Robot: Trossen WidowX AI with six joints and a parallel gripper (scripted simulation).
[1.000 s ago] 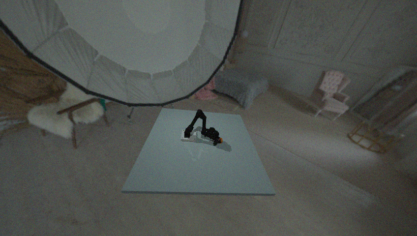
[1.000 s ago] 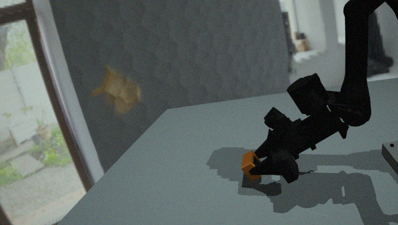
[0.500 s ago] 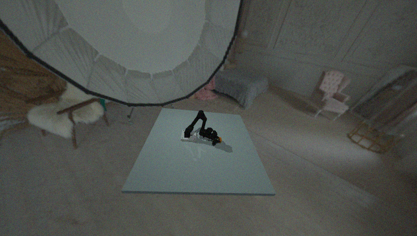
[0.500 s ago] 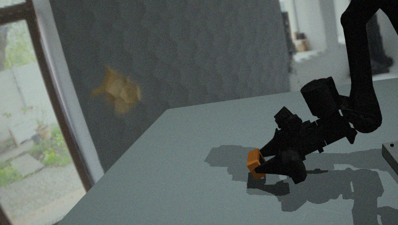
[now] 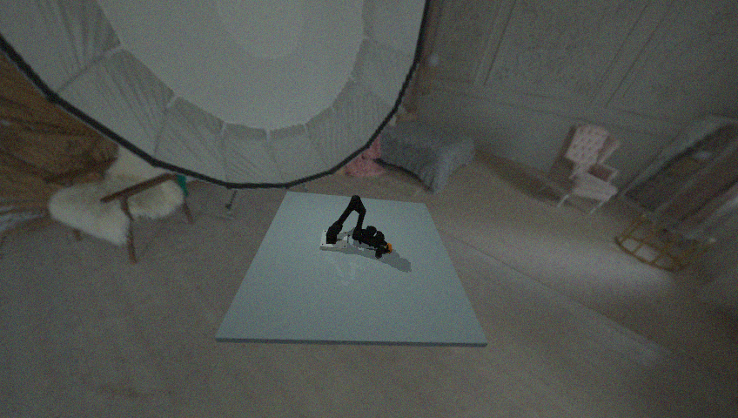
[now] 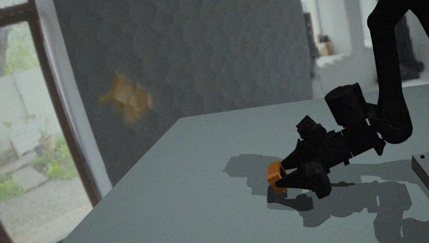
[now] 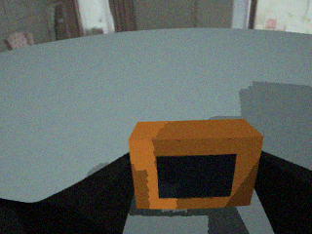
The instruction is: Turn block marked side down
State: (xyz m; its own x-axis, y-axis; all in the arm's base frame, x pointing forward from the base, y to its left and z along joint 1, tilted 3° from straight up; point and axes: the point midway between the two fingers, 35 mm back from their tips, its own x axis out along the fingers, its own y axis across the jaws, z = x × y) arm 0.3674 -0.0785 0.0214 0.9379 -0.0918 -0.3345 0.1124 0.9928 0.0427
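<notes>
Now: gripper tip 1 cm past the orange block.
</notes>
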